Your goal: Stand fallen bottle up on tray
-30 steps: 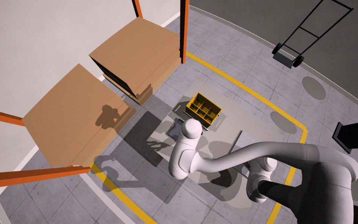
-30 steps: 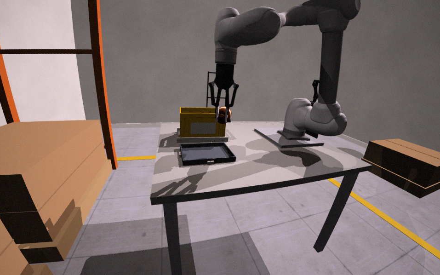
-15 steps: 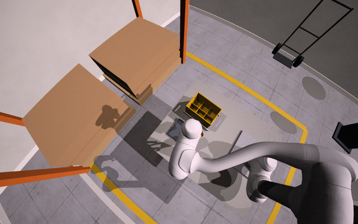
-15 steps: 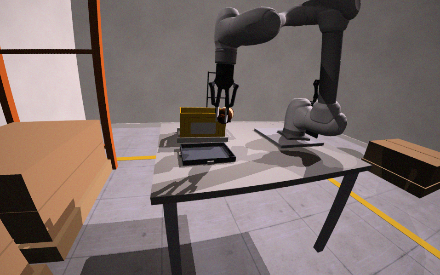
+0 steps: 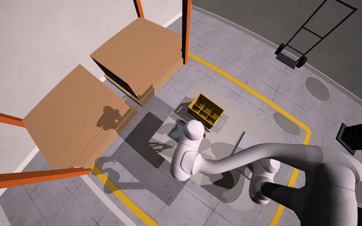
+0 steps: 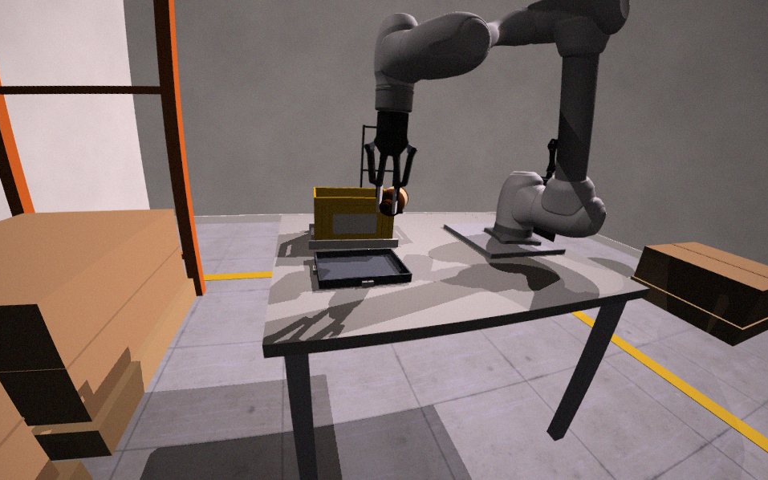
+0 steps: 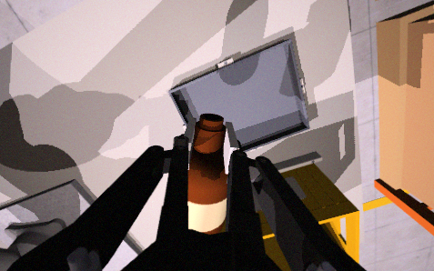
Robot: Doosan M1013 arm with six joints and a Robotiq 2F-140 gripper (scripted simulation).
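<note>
Right now the brown bottle is 2 cm behind my hand, 5 cm to the right of it and 2 cm below it. From my hand the other things lie so: dark grey tray: 6 cm ahead, 4 cm to the right, 21 cm below; then yellow crate: 9 cm ahead, 31 cm to the right, 14 cm below.
</note>
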